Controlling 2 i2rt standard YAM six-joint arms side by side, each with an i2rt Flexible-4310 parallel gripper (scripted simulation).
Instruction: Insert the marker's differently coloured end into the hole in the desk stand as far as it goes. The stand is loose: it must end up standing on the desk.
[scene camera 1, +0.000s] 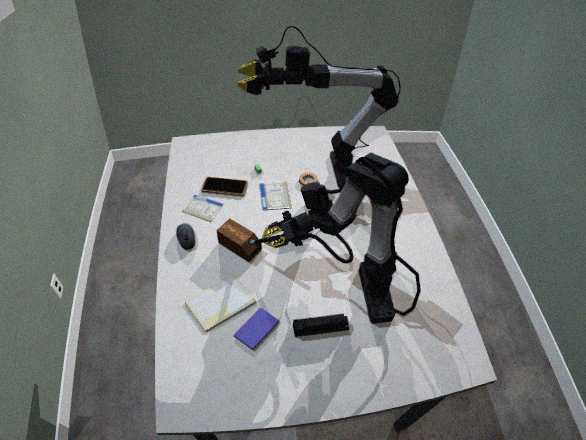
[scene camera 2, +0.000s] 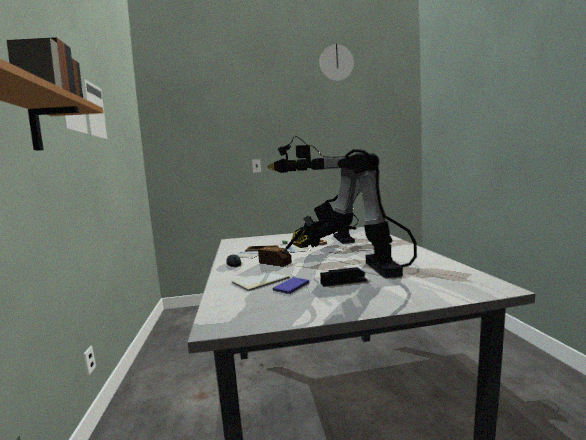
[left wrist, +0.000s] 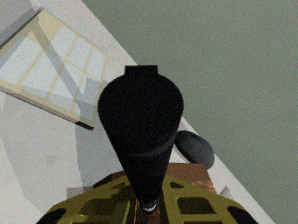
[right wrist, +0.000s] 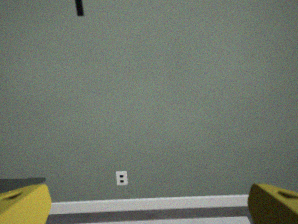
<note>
In view: the left gripper (scene camera 1: 262, 240), the right gripper (scene camera 1: 237, 77), a black marker (left wrist: 141, 110) and a brown desk stand (scene camera 1: 235, 237).
The left gripper also shows in the left wrist view (left wrist: 147, 183). The right gripper also shows in the right wrist view (right wrist: 149, 192). The right wrist view misses the black marker: it is out of frame. The right wrist view misses the brown desk stand: it is out of frame.
</note>
